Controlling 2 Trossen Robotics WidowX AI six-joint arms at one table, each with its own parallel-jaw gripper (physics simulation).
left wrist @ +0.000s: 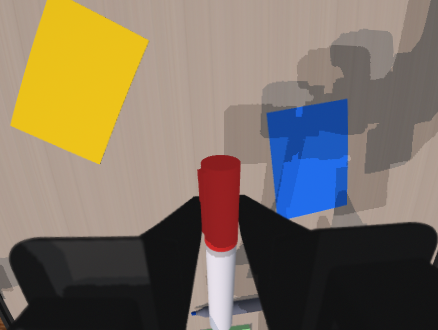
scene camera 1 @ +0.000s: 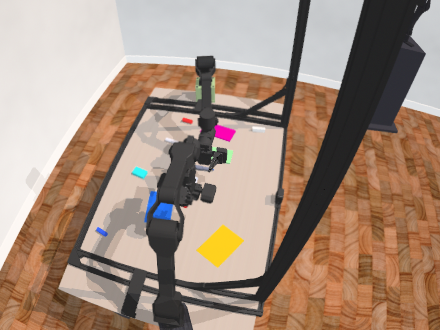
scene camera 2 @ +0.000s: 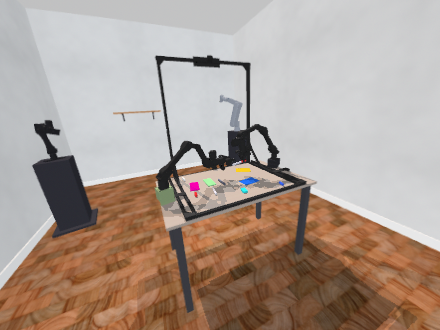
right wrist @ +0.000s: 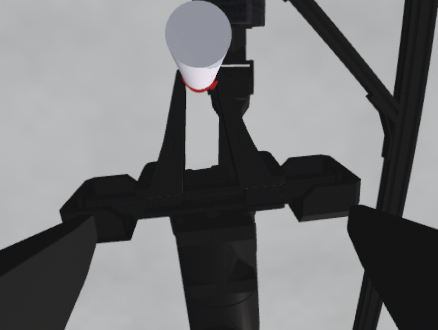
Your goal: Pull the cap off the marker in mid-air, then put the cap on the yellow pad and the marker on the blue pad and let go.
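Places are measured from the left arm's base along level axes (x ahead, y left, z up), in centimetres.
Pixels of known places: left gripper, fingertip midpoint: (left wrist: pixel 219 203) (scene camera 2: pixel 243 161); right gripper, fingertip midpoint: (scene camera 2: pixel 232 158) (right wrist: pixel 223 223); left arm's base, origin of the base link: (scene camera 1: pixel 172 318) (scene camera 2: pixel 273 158); right arm's base, origin of the base link: (scene camera 2: pixel 163 187).
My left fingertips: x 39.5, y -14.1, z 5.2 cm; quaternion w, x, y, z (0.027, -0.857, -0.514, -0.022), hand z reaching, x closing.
Note:
Ahead of a thing's pixels: the offset from my left fingertips to its middle.
A white marker @(dx +3.9, dy -2.0, dz -0.2 cm) (left wrist: pixel 220 285) (right wrist: pixel 198 35) with a red cap @(dx -0.2, dy +0.0, dz +0.6 cm) (left wrist: pixel 219 210) is up in the air, the cap still on it. My left gripper (left wrist: pixel 219 203) is shut on the red cap. My right gripper is open and empty; it faces the marker's white end, which shows beyond and above its fingertips in the right wrist view. The yellow pad @(dx -13.4, dy -8.4, dz -14.0 cm) (scene camera 1: pixel 220 246) (scene camera 2: pixel 243 170) (left wrist: pixel 80 85) lies on the table. The blue pad @(dx +8.4, dy +10.8, dz -14.0 cm) (scene camera 1: pixel 152 212) (scene camera 2: pixel 248 181) (left wrist: pixel 312 175) lies apart from it, partly hidden by the left arm in scene camera 1.
A dark grey marker @(dx +23.7, dy -8.4, dz -13.1 cm) (scene camera 1: pixel 204 168) (left wrist: pixel 247 305) lies under the arms, near a green pad @(dx +29.3, dy -17.3, dz -13.6 cm) (scene camera 1: pixel 228 156). A magenta pad @(dx +42.8, dy -22.3, dz -13.6 cm) (scene camera 1: pixel 225 133), a red block @(dx +53.1, dy -9.5, dz -12.9 cm) (scene camera 1: pixel 187 120), a white block @(dx +38.5, dy -41.2, dz -12.9 cm) (scene camera 1: pixel 258 129), a cyan block @(dx +27.4, dy +17.0, dz -13.2 cm) (scene camera 1: pixel 139 172) and a blue block @(dx +1.4, dy +36.6, dz -12.9 cm) (scene camera 1: pixel 101 231) also lie on the table. Black rails edge it.

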